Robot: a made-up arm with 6 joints. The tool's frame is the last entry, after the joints.
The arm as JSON. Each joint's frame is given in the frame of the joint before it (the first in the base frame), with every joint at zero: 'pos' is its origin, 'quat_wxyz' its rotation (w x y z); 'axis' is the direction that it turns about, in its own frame. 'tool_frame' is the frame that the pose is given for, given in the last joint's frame.
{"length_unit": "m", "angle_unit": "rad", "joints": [
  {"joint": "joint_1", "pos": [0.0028, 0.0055, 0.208], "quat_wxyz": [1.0, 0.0, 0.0, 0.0], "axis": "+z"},
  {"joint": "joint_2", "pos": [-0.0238, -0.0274, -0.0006], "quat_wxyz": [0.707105, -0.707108, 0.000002, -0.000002], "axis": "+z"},
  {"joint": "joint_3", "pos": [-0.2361, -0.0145, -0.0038], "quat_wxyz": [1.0, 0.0, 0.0, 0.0], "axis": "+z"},
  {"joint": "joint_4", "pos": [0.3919, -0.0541, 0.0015], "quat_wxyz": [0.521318, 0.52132, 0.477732, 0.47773], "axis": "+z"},
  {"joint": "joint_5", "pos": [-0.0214, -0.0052, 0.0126], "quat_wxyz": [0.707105, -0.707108, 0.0, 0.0], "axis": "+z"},
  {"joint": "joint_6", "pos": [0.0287, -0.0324, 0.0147], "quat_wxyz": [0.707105, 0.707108, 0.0, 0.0], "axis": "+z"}
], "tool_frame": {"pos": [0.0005, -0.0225, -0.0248], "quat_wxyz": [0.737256, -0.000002, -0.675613, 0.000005]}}
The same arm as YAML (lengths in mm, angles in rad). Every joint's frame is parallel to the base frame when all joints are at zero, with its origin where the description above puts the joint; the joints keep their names.
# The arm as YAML. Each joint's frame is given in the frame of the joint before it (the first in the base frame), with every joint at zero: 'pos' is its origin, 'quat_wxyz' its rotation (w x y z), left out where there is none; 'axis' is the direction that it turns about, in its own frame. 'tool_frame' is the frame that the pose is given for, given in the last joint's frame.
length_unit: mm
angle_unit: rad
joints:
  - joint: joint_1
    pos: [2.8, 5.5, 208.0]
    axis: "+z"
  - joint: joint_2
    pos: [-23.8, -27.4, -0.6]
    axis: "+y"
  - joint: joint_3
    pos: [-236.1, -3.8, 14.5]
    axis: "+y"
  - joint: joint_4
    pos: [391.9, 1.5, 54.1]
    axis: [0.9962, 0.0, 0.0871]
  - joint: joint_5
    pos: [10.7, -5.2, 22.4]
    axis: "+y"
  - joint: joint_6
    pos: [34.8, 14.7, -25.8]
    axis: [0.9962, 0.0, 0.0871]
tool_frame:
  pos: [-24.7, -22.5, -2.7]
  quat_wxyz: [1.0, 0.0, 0.0, 0.0]

